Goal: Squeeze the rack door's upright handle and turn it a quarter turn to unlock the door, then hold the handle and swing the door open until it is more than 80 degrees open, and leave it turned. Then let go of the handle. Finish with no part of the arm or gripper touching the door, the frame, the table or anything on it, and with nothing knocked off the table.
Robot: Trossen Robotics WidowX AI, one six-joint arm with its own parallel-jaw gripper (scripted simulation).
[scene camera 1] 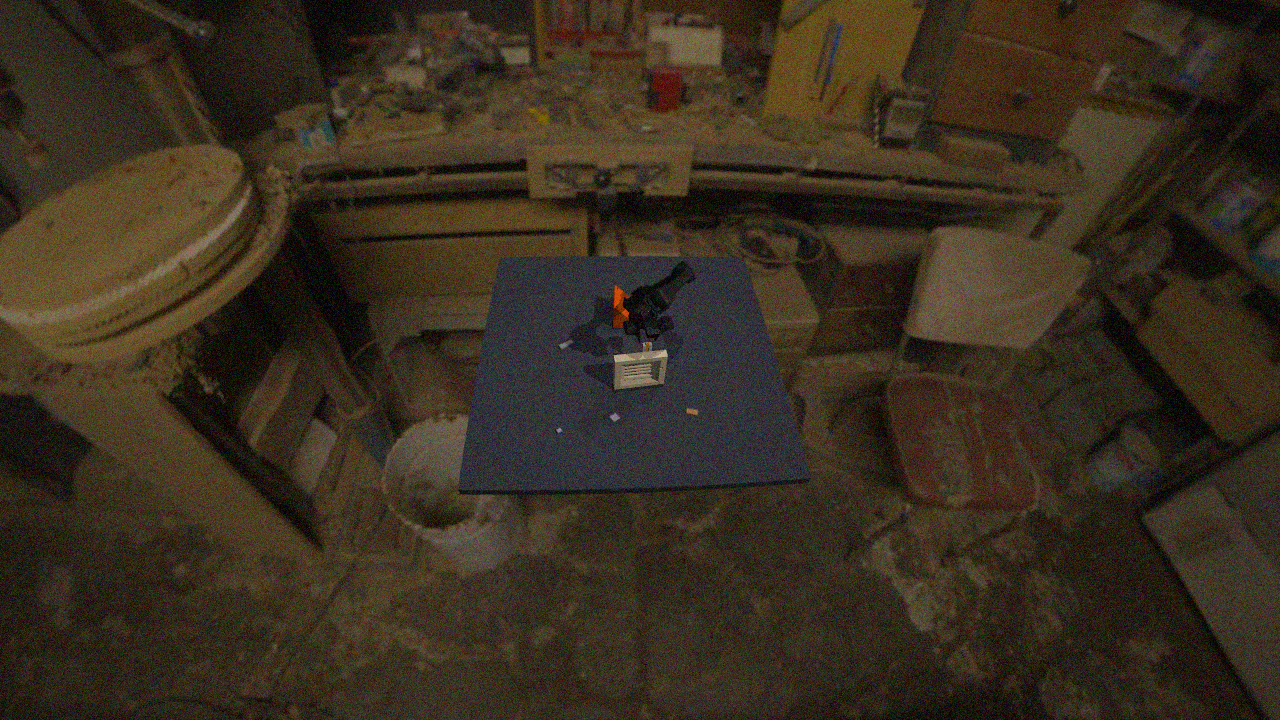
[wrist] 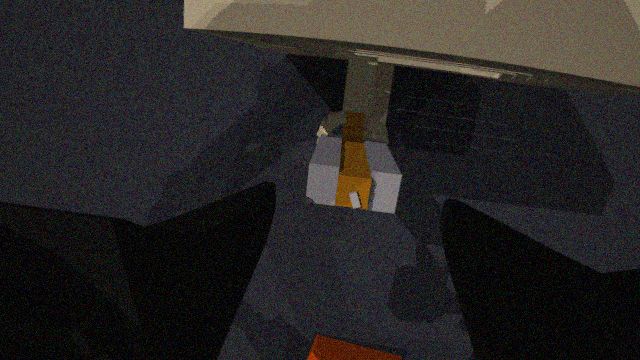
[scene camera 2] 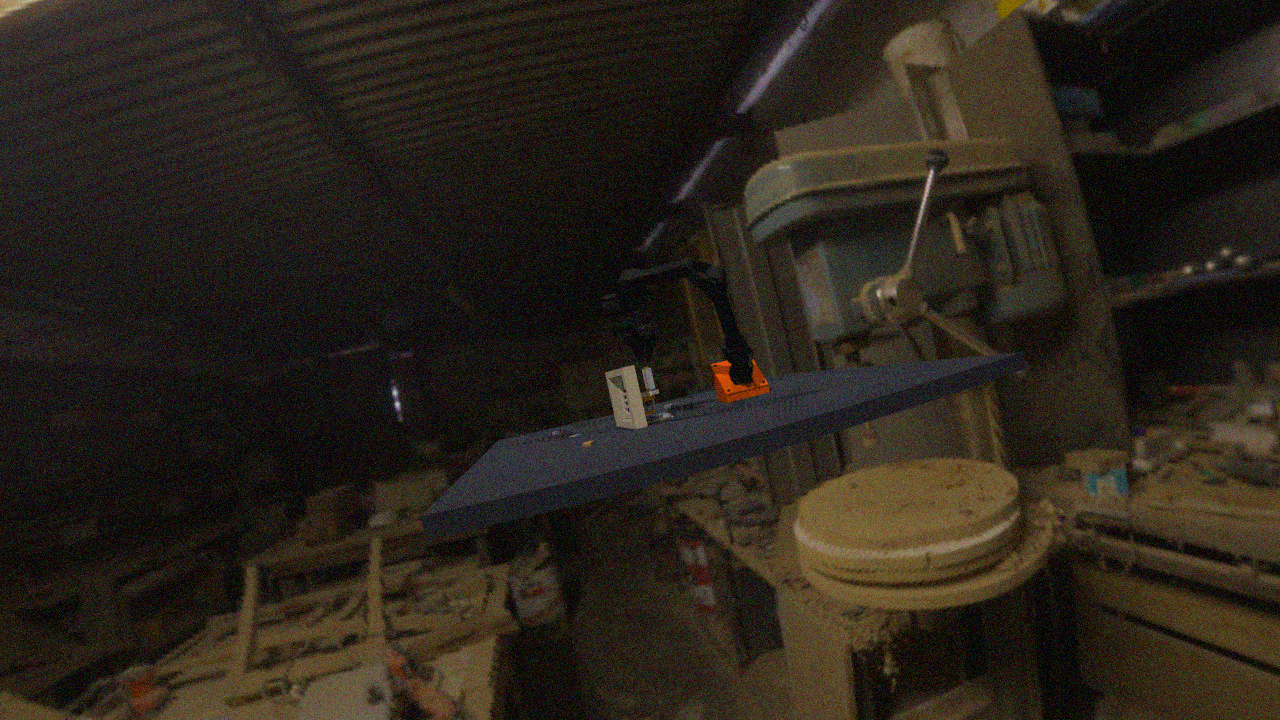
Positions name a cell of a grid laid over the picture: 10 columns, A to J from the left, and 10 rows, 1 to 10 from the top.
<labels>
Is my gripper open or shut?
Open.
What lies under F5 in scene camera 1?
My gripper.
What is my gripper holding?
Nothing.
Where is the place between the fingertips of my gripper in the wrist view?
F6
</labels>
